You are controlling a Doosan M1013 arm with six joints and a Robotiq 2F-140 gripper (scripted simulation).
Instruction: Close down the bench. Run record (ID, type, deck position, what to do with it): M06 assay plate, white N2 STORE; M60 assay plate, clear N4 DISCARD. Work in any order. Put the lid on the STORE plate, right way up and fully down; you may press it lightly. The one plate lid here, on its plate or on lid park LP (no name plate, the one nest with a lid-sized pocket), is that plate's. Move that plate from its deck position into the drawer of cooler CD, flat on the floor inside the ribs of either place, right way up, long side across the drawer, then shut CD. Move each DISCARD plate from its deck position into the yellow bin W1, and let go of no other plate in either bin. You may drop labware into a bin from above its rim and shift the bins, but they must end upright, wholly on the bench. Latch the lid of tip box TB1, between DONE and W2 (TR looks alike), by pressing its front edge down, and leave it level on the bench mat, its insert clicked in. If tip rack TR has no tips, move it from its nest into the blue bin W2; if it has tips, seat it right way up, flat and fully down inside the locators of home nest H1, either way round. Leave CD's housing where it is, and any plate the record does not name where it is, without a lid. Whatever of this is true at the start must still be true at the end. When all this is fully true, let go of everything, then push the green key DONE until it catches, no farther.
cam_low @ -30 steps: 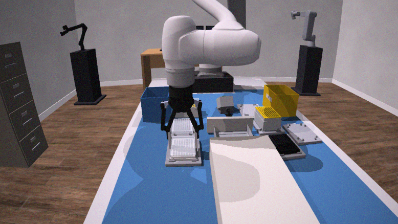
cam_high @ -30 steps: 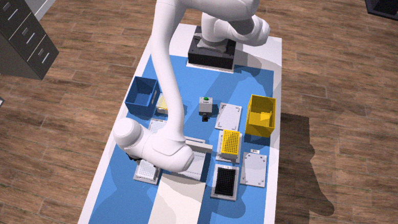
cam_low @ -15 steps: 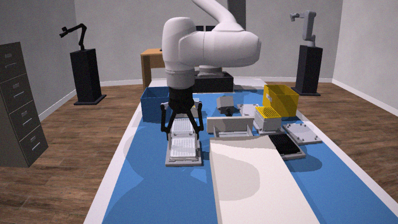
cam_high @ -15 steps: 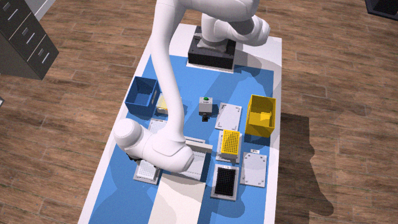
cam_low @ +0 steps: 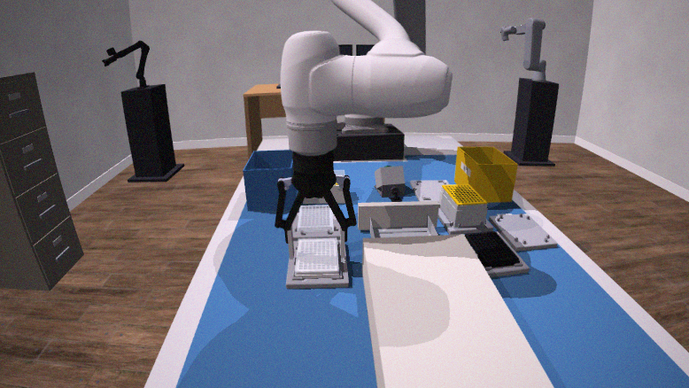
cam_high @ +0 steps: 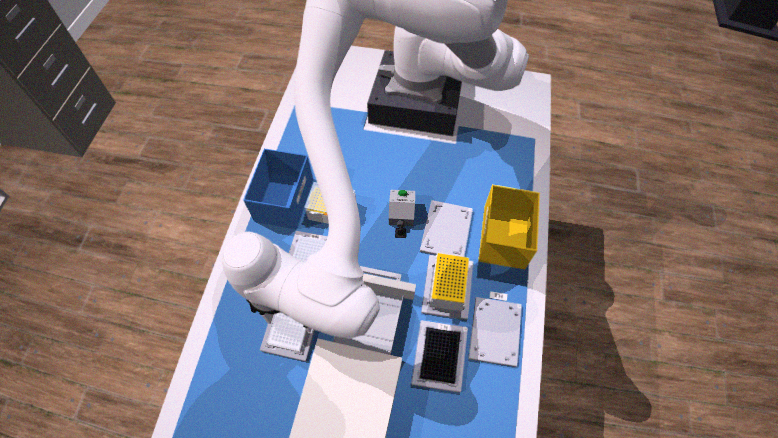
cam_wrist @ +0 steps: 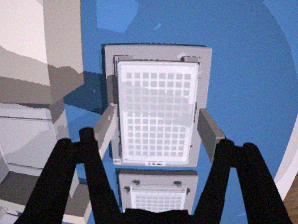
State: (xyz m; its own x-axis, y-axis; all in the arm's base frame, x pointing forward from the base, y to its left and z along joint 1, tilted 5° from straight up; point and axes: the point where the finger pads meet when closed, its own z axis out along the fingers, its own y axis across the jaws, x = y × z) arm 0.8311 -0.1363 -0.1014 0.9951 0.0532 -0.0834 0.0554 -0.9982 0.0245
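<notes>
Right now the clear plate lid is 2 cm below my hand. Round my hand: white plate M06 (3 cm below); then nest N2 (4 cm below); then clear assay plate (18 cm behind, 3 cm below, 2 cm to the right).
</notes>
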